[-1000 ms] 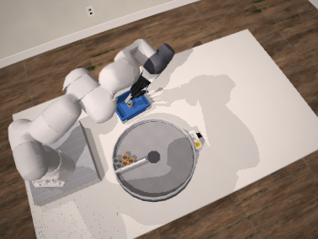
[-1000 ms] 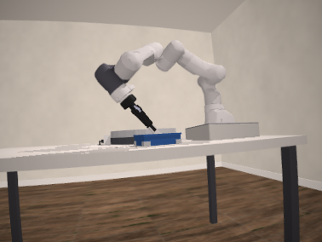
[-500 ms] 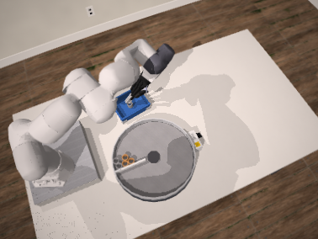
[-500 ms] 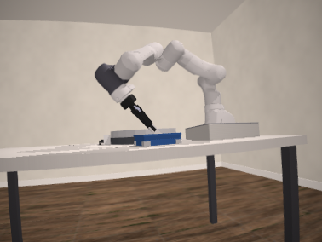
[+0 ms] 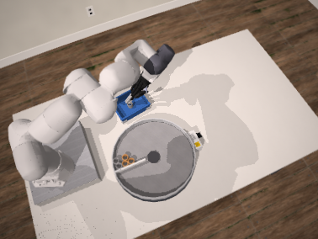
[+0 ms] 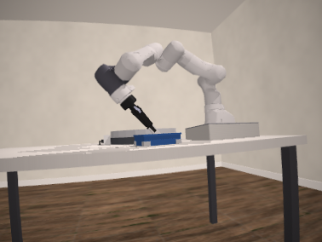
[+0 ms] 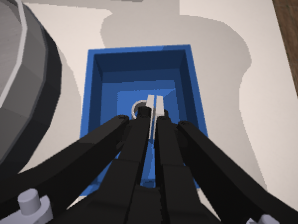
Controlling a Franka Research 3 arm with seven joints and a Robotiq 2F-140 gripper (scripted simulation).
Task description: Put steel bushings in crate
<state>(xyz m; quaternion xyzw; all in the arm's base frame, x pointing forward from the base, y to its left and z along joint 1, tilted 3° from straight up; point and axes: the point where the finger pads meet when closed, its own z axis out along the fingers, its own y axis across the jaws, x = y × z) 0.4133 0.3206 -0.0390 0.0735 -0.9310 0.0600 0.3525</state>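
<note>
Now: hand 40 mm above the crate, 20 mm to the left of it and 10 mm past it. Round my hand: round grey turning table: 370 mm to the right, 50 mm ahead, 10 mm below.
</note>
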